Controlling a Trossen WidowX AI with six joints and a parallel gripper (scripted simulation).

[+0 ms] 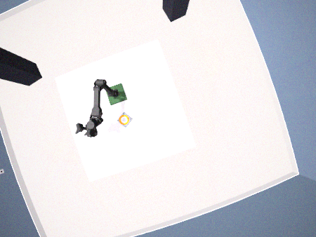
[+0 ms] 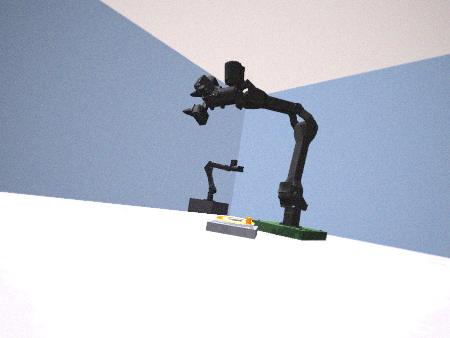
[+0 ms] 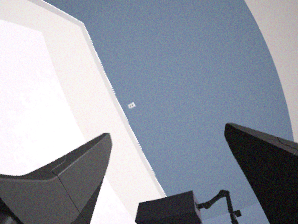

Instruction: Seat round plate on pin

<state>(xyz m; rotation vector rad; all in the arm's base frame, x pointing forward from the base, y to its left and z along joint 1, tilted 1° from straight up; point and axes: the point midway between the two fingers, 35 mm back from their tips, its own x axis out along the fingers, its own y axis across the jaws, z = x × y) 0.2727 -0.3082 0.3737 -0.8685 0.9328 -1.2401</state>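
My gripper tip is now 37 cm above the round plate, 30 cm to the right of it and 3 cm short of it. Round my gripper tip: grey base: 38 cm below, 28 cm to the left, 2 cm ahead.
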